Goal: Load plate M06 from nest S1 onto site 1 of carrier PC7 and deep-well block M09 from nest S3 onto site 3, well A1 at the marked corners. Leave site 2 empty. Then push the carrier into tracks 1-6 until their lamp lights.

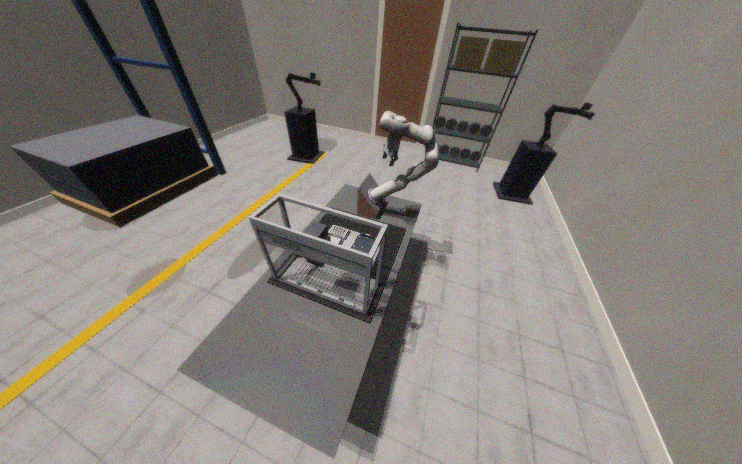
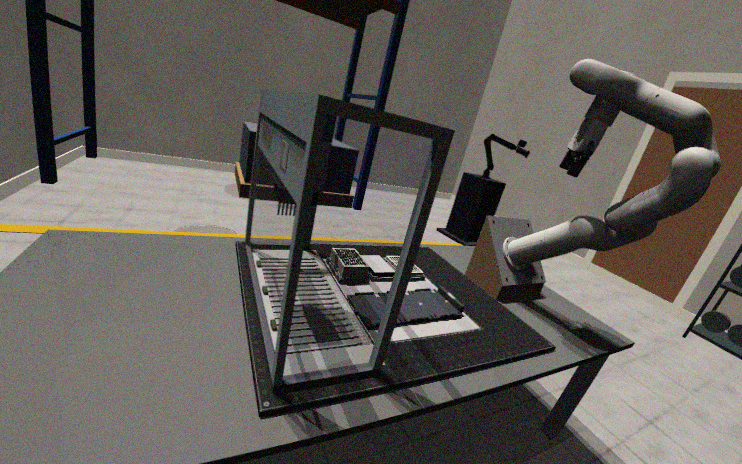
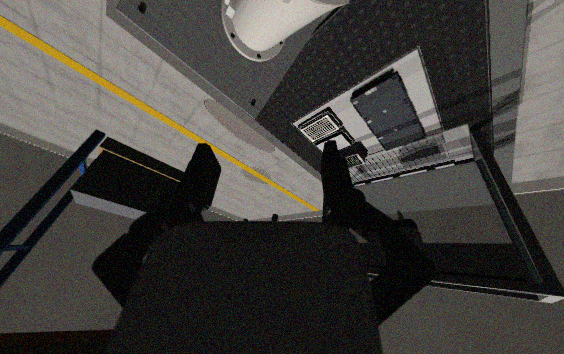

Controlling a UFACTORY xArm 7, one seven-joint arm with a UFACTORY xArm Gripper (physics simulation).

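Frame: origin at the arm's base, x ahead, y left, z up, level; metres.
Where they show: gripper, fingertip midpoint: (image 1: 387,162) (image 2: 567,172) (image 3: 268,154); arm's base, link origin: (image 1: 373,195) (image 2: 514,253) (image 3: 255,22).
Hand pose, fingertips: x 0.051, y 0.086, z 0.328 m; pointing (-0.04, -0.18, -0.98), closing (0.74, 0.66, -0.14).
Note:
Each offset is from my fingertips to the top centre of the thing.
My gripper (image 1: 388,159) (image 2: 570,166) (image 3: 268,154) is open and empty, high above the table on the arm's base side. A tall block with a well grid (image 2: 350,268) (image 3: 358,149), a flat pale plate (image 2: 378,264) and a low plate with a well grid {0.258 m right, 0.312 m ahead, 0.436 m down} (image 2: 416,269) (image 3: 320,127) stand in a row beside the carrier. The dark carrier {0.061 m right, 0.450 m ahead, 0.432 m down} (image 1: 363,242) (image 2: 424,306) (image 3: 387,112) lies on the white panel, apart from the row, with no labware seen on it. The slatted tracks (image 2: 306,276) (image 3: 380,163) lie beyond it. Labels, corner marks and a lit lamp cannot be made out.
An open metal frame (image 1: 317,241) (image 2: 298,246) (image 3: 505,210) stands over the tracks; its posts and top beams bound that area. The arm's angled base (image 1: 369,201) (image 2: 506,257) stands at the table's end. Two black pedestals (image 1: 302,134) (image 1: 526,169) with small arms stand on the floor.

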